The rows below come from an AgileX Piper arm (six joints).
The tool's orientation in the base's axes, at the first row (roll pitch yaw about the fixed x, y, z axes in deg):
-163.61 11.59 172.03
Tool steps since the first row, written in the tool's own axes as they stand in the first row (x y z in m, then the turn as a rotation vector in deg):
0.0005 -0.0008 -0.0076 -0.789 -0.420 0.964
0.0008 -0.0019 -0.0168 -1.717 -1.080 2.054
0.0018 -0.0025 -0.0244 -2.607 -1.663 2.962
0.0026 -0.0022 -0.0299 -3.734 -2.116 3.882
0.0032 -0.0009 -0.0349 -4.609 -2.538 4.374
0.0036 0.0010 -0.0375 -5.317 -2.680 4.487
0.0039 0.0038 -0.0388 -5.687 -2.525 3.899
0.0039 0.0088 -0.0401 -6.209 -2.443 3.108
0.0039 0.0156 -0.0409 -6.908 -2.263 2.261
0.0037 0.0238 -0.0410 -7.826 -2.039 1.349
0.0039 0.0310 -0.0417 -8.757 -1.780 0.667
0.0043 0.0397 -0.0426 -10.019 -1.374 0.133
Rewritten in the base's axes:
-0.0018 0.0016 0.0073 0.832 -0.798 -0.631
-0.0037 0.0035 0.0162 1.773 -1.880 -1.287
-0.0059 0.0054 0.0233 2.664 -2.828 -1.800
-0.0075 0.0074 0.0282 3.811 -3.690 -2.313
-0.0086 0.0103 0.0324 4.655 -4.357 -2.483
-0.0090 0.0129 0.0342 5.332 -4.621 -2.408
-0.0090 0.0160 0.0346 5.631 -4.345 -1.824
-0.0082 0.0211 0.0345 6.033 -4.097 -0.998
-0.0070 0.0278 0.0333 6.617 -3.763 -0.111
-0.0053 0.0355 0.0312 7.411 -3.397 0.868
-0.0042 0.0425 0.0298 8.260 -3.071 1.625
-0.0031 0.0510 0.0282 9.480 -2.696 2.268

